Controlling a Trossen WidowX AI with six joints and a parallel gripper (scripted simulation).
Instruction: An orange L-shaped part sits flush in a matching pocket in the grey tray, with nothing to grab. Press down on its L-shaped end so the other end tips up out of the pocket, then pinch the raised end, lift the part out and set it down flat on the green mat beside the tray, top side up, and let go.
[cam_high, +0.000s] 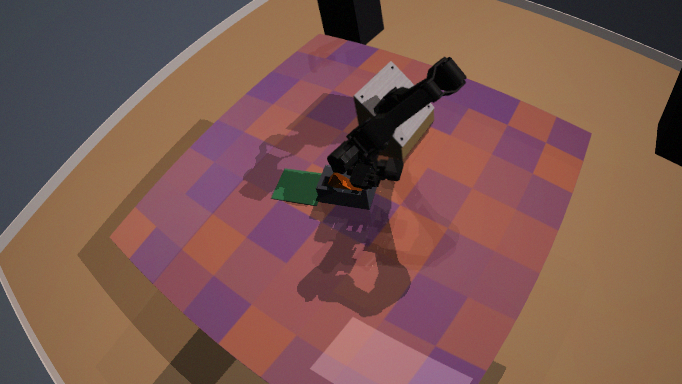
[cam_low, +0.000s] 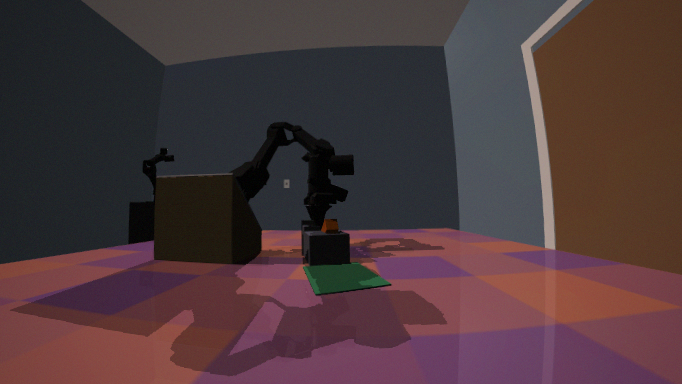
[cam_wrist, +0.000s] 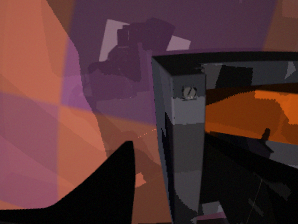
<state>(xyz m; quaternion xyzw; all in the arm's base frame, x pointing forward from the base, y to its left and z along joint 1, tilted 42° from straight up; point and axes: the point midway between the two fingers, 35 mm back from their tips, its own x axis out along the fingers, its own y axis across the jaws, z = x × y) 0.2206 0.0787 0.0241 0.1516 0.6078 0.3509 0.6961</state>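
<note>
Right now the orange L-shaped part is 1 cm ahead of my gripper tip, 5 cm to the right of it and 2 cm below it. Round my gripper tip: green mat (7 cm ahead, 22 cm to the right, 7 cm below).
</note>
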